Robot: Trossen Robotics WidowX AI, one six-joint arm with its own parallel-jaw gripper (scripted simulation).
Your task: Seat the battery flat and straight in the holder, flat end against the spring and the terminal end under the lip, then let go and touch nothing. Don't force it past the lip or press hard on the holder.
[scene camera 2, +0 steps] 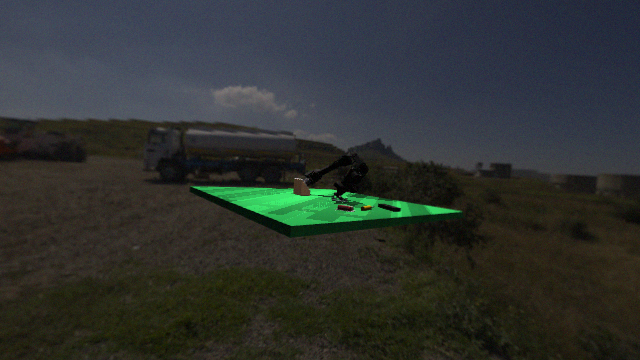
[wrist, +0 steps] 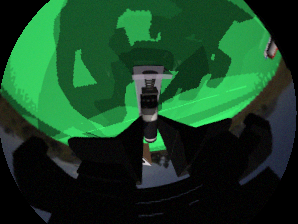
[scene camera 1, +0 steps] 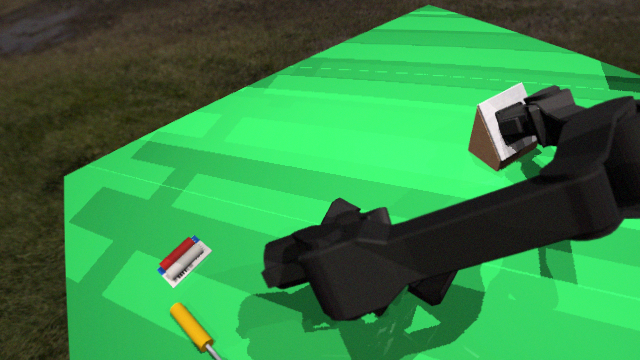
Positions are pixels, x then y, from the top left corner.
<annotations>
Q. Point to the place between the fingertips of my gripper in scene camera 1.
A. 398, 251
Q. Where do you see a battery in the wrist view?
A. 149, 103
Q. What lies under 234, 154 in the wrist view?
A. My gripper.
</annotations>
